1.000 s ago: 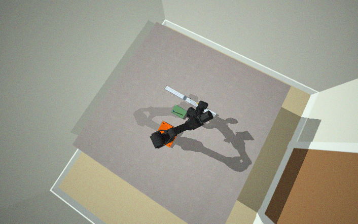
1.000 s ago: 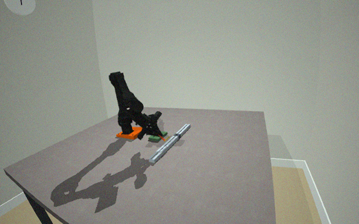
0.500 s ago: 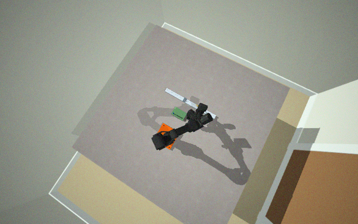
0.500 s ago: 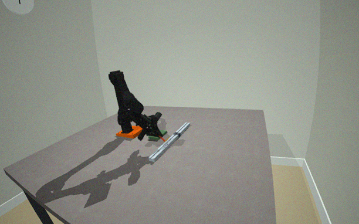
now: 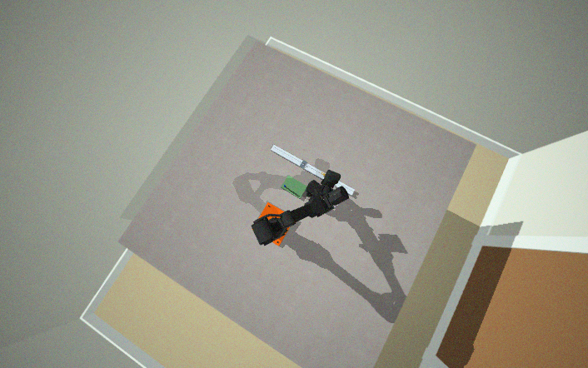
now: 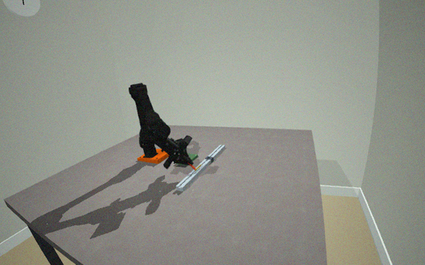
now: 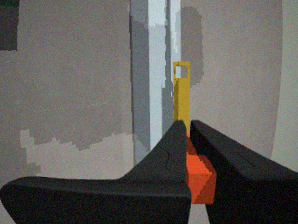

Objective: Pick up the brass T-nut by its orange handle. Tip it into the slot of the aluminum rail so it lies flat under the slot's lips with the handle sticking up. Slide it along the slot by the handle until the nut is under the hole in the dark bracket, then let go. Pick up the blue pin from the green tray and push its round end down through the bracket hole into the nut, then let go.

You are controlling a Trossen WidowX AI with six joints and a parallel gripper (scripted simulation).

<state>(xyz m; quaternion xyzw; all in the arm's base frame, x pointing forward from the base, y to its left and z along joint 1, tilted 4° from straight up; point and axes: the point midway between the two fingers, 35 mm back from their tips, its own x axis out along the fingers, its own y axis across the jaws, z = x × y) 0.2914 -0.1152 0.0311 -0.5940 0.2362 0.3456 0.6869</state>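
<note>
Now: the brass T-nut 10 mm to the left of my gripper tip. The rest, counted from my gripper tip: blue pin (170 mm to the left, 120 mm behind, 20 mm below); green tray (150 mm to the left, 110 mm behind, 40 mm below); aluminum rail (120 mm to the left, 30 mm below, 20 mm ahead).
</note>
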